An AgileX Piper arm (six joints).
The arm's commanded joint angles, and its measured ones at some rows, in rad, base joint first. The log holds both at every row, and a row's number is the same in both.
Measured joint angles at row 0:
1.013 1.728 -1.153 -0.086 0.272 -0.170
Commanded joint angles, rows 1 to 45:
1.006 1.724 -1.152 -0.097 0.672 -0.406
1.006 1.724 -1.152 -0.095 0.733 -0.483
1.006 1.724 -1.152 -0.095 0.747 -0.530
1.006 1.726 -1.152 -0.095 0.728 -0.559
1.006 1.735 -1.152 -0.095 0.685 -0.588
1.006 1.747 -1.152 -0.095 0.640 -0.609
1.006 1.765 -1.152 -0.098 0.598 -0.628
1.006 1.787 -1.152 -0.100 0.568 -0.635
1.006 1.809 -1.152 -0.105 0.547 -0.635
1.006 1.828 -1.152 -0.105 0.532 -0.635
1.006 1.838 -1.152 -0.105 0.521 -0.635
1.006 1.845 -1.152 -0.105 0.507 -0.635
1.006 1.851 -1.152 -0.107 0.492 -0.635
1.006 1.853 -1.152 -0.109 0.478 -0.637
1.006 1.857 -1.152 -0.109 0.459 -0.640
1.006 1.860 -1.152 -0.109 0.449 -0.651
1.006 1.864 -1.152 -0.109 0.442 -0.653
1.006 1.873 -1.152 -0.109 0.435 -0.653
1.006 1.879 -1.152 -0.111 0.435 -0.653
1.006 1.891 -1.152 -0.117 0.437 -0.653
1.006 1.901 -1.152 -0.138 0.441 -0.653
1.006 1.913 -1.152 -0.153 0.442 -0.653
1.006 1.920 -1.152 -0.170 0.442 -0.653
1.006 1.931 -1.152 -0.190 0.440 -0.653
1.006 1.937 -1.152 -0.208 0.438 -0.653
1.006 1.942 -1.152 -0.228 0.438 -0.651
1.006 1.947 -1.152 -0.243 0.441 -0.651
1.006 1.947 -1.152 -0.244 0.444 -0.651
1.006 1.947 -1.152 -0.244 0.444 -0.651
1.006 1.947 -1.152 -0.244 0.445 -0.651
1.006 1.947 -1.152 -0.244 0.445 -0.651
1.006 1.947 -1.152 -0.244 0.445 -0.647
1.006 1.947 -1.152 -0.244 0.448 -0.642
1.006 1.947 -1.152 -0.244 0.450 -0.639
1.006 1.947 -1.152 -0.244 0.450 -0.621
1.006 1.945 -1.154 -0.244 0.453 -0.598
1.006 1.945 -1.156 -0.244 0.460 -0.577
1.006 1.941 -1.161 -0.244 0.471 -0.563
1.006 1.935 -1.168 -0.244 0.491 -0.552
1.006 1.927 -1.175 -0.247 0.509 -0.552
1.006 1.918 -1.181 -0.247 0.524 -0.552
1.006 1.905 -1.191 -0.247 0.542 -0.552
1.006 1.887 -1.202 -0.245 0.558 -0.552
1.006 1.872 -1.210 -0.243 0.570 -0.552
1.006 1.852 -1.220 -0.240 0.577 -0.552
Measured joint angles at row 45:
1.011 1.925 -1.184 -0.250 0.528 -0.567
